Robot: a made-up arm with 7 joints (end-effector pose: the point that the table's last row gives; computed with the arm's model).
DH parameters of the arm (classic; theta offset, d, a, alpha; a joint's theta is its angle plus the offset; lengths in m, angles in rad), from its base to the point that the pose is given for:
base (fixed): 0.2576 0 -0.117 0
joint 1: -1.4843 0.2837 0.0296 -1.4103
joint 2: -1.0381 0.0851 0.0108 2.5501
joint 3: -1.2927 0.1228 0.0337 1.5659
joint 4: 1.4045 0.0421 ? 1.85
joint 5: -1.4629 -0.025 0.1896 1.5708
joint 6: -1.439 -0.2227 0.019 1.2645
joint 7: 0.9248 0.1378 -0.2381 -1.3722
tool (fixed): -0.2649 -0.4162 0 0
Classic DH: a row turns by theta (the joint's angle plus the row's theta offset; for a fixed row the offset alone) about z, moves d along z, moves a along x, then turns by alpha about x.
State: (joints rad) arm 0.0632 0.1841 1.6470 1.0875 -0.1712 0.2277 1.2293
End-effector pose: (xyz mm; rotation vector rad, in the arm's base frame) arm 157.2 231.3 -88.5 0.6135 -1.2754 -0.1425
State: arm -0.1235 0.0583 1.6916 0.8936 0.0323 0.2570 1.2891
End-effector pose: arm 71.4 150.8 -172.2 0.4485 -1.1468 -0.0270
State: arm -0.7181 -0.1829 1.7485 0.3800 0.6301 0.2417 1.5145
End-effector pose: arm -213.9 143.4 -190.4 0.3499 -0.7086 -0.1166
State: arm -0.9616 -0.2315 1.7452 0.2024 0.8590 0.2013 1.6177
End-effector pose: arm -243.5 230.3 -132.4 0.4601 -0.6422 -0.2334
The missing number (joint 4, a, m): -0.0311
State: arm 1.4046 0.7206 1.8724 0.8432 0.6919 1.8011 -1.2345
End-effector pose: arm 158.6 -366.9 -83.0 0.4139 -1.2421 -2.1928
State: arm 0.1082 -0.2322 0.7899 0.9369 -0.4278 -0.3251 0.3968
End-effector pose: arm -194.8 412.4 -63.9 0.6468 -0.2819 -0.7541
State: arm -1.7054 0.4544 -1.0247 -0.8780 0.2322 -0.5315 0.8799
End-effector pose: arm 274.5 376.3 453.8 1.0201 -2.4547 0.3739
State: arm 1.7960 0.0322 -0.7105 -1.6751 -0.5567 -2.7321 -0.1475
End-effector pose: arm 544.1 120.8 223.0 -0.1528 -1.2282 2.0784
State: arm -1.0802 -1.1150 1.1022 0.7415 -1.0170 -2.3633 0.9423
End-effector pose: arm 14.0 422.6 156.9 -1.6014 1.3511 -2.3258
